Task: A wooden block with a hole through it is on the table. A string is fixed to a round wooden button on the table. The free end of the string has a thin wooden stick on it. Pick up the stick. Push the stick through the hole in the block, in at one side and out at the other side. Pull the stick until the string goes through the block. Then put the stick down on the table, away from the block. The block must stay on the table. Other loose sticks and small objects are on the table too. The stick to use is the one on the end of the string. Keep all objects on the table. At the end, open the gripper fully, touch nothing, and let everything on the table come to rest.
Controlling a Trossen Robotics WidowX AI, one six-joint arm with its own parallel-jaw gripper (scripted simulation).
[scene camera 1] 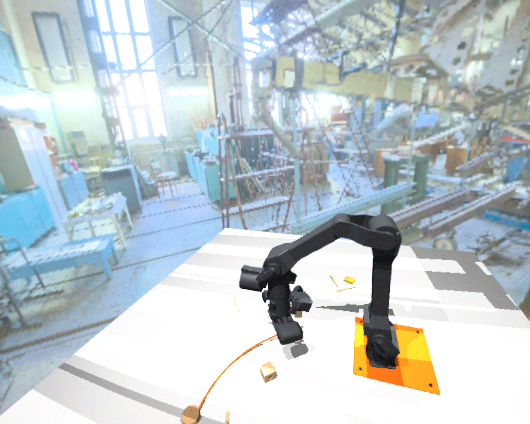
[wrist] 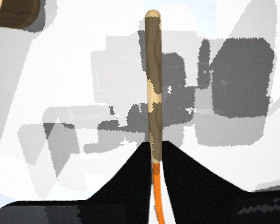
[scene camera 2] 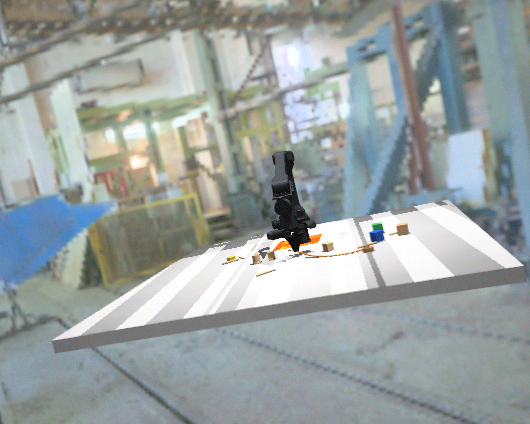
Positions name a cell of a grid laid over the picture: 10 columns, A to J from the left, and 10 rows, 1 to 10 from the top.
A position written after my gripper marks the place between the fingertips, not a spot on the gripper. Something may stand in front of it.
my gripper: scene camera 1 F8; wrist F7; scene camera 2 F6
